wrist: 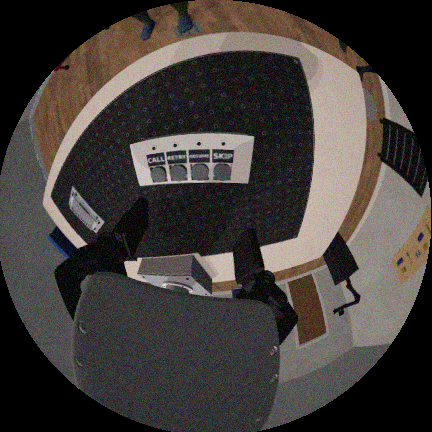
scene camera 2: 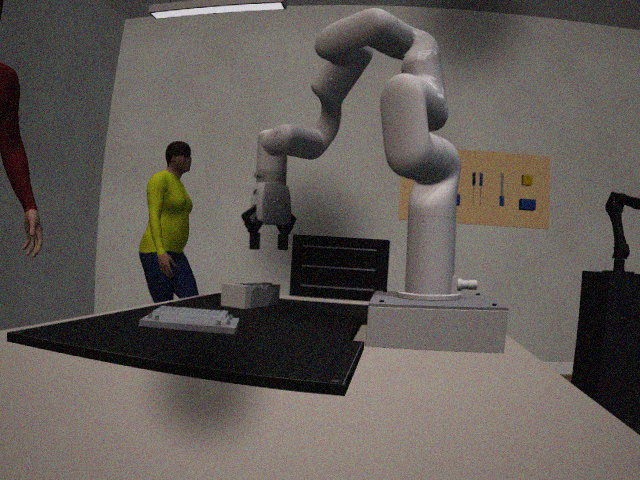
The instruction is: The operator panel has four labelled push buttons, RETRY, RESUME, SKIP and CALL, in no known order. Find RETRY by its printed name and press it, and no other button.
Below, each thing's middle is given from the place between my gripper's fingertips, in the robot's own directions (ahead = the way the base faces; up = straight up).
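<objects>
The grey ridged block [scene camera 2: 168,313] is 410 mm to the left of my hand, 90 mm ahead of it and 120 mm below it. And then there is the operator panel [wrist: 209,147], which I see with my gripper 110 mm above it and 40 mm short of it.
</objects>
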